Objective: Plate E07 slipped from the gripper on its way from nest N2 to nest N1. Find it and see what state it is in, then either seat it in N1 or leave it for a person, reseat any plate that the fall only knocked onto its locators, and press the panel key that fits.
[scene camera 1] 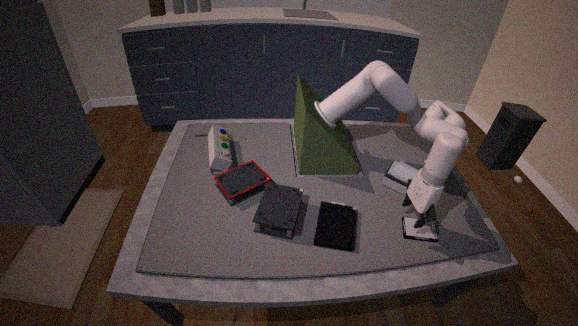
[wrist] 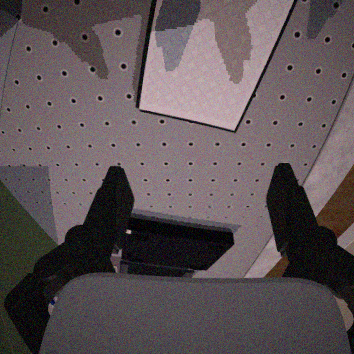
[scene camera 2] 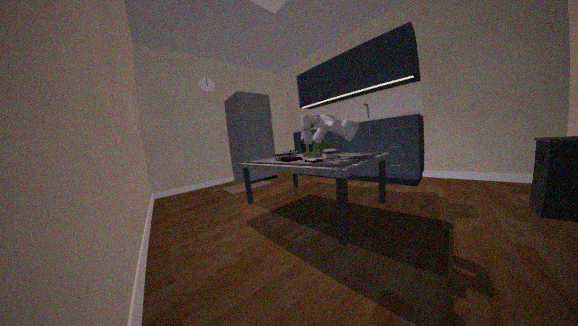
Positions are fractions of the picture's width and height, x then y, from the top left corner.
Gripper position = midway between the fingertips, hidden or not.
Note:
My gripper (scene camera 1: 0.71,0.66) is open, holding nothing. Also in view: a white-topped plate with black rim (wrist: 0.58,0.20). I also see a red-rimmed dark plate (scene camera 1: 0.42,0.55).
My gripper is seen too in the wrist view (wrist: 0.56,0.51).

